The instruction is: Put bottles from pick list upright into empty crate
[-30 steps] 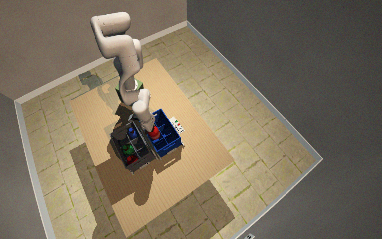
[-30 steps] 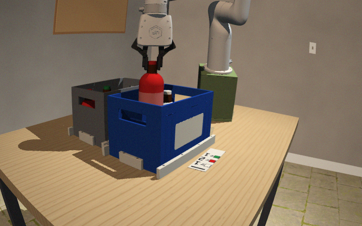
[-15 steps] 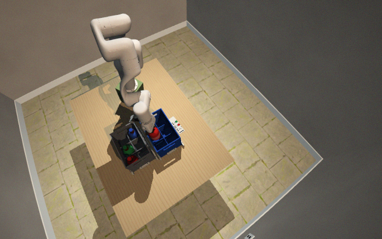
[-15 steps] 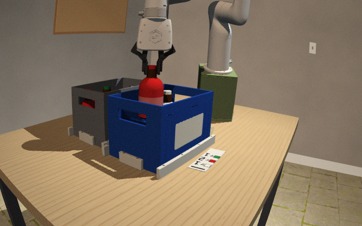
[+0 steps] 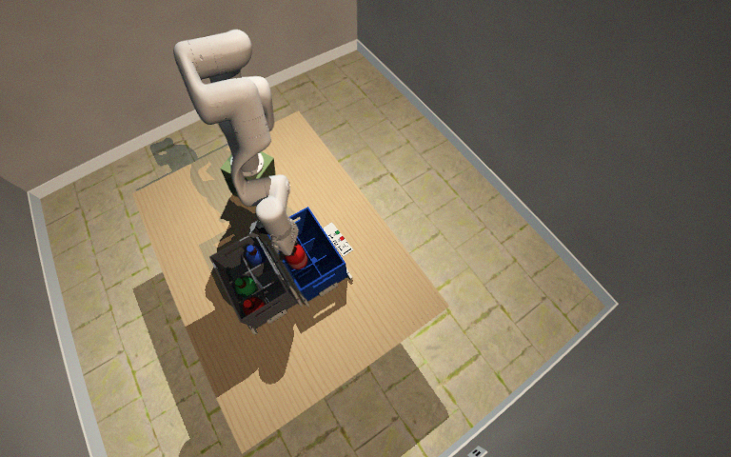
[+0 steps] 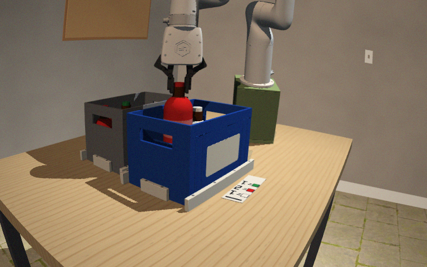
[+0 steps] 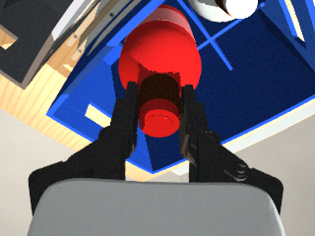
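The red bottle is 70 mm below my hand. The rest, counted from my hand: white-label bottle (90 mm behind, 10 mm to the right, 140 mm below); then blue crate (10 mm behind, 40 mm to the left, 150 mm below); then blue-label bottle (90 mm behind, 140 mm to the right, 140 mm below).
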